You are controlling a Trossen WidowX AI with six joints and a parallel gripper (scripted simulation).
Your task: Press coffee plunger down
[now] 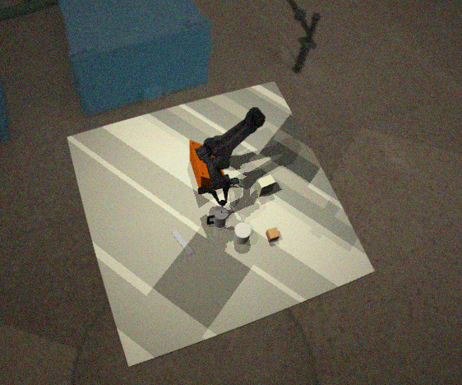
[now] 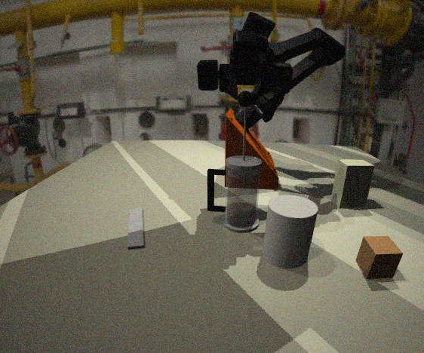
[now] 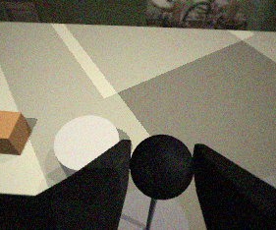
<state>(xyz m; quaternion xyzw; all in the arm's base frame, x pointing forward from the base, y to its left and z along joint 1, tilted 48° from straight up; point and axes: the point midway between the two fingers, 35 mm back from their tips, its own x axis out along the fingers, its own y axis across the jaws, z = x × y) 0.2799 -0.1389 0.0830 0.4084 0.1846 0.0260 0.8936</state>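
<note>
Right now the coffee press is 10 mm behind my gripper tip, 10 mm to the right of it and 130 mm below it. Also, from my gripper tip: brown cube (170 mm ahead, 210 mm to the left, 220 mm below).
</note>
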